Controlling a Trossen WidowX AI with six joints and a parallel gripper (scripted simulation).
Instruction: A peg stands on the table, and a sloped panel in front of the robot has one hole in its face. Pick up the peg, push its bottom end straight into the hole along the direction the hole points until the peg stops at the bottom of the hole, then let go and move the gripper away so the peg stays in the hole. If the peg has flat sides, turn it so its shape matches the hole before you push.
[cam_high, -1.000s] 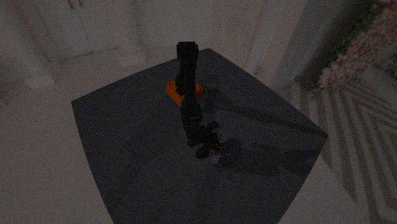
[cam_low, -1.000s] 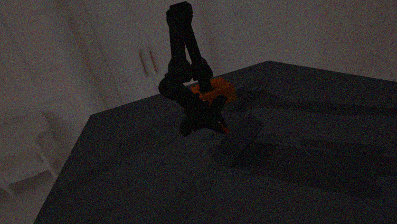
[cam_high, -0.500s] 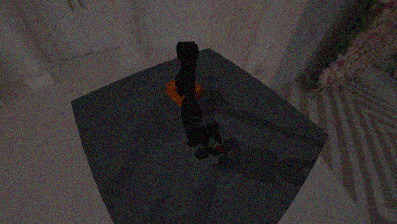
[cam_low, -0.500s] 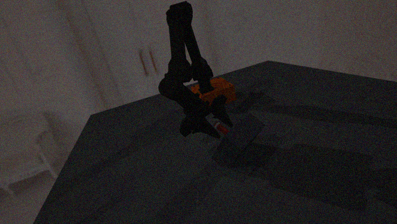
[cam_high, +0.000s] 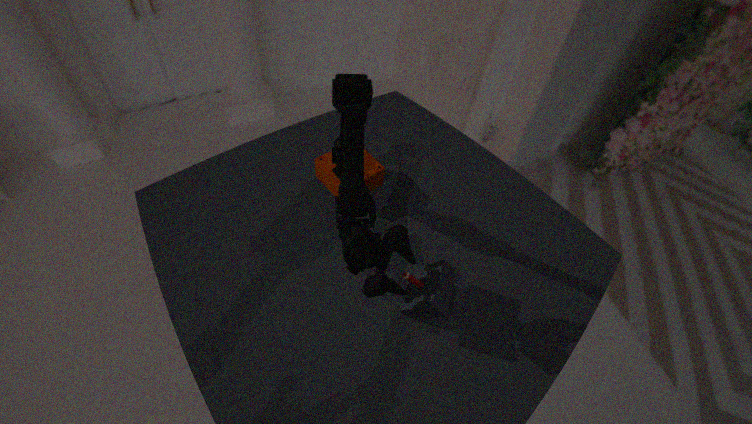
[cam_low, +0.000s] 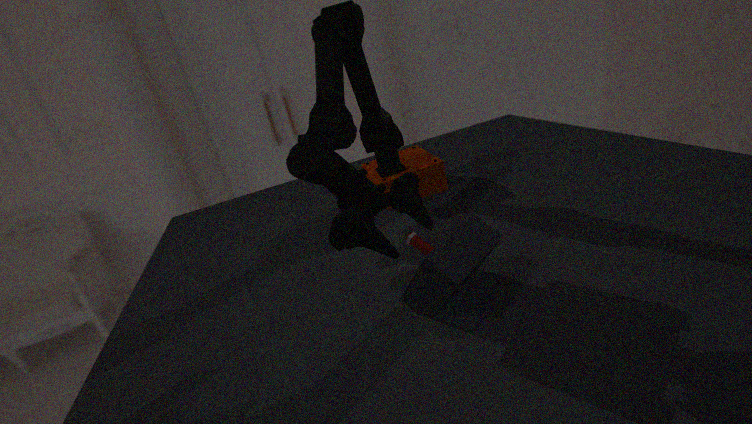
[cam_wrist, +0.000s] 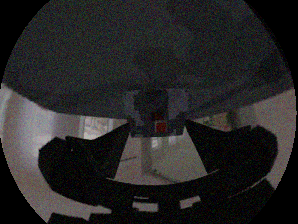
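My gripper tip is now 1 cm above the red peg. The rest, counted from my gripper tip: sloped panel (4 cm ahead, 3 cm to the left, 3 cm below).
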